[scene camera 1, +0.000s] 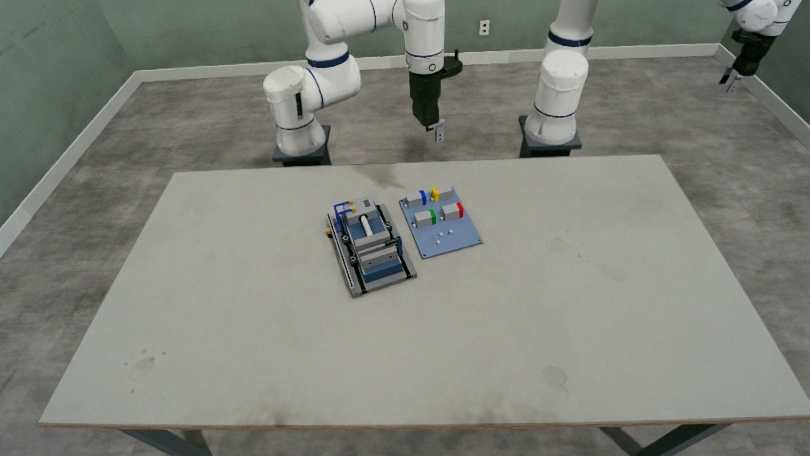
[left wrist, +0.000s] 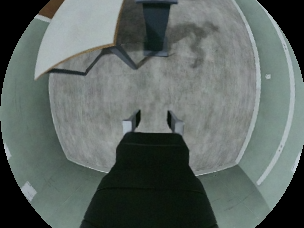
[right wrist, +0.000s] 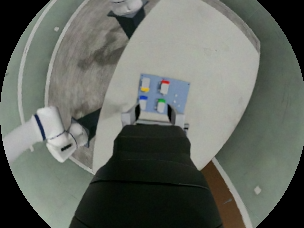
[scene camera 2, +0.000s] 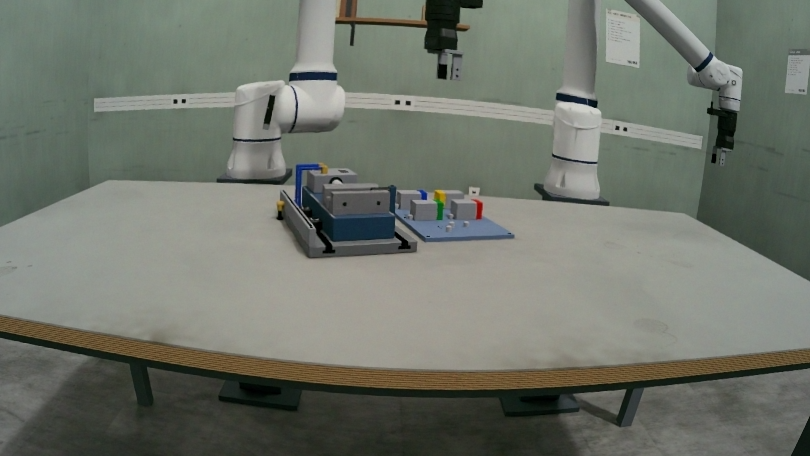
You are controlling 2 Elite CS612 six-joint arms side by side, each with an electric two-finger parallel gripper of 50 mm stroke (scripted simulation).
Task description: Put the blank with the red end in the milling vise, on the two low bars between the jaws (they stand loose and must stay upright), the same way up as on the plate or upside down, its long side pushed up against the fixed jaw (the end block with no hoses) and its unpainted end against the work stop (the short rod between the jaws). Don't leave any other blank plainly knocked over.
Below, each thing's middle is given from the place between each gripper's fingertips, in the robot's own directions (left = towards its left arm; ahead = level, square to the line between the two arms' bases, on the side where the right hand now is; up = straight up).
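Scene:
The blue plate [scene camera 1: 464,235] is 32 cm below my right hand [scene camera 2: 448,79], 4 cm ahead of it and 1 cm to the left of it. There's the fixed jaw [scene camera 2: 358,202] too, and that's 24 cm below my right hand, 23 cm ahead of it and 16 cm to the right of it.
As for my left hand [scene camera 1: 725,87], the blue plate is 17 cm below it, 45 cm ahead of it and 106 cm to the right of it. And the fixed jaw, counted from my left hand again, is 10 cm below it, 65 cm ahead of it and 124 cm to the right of it.

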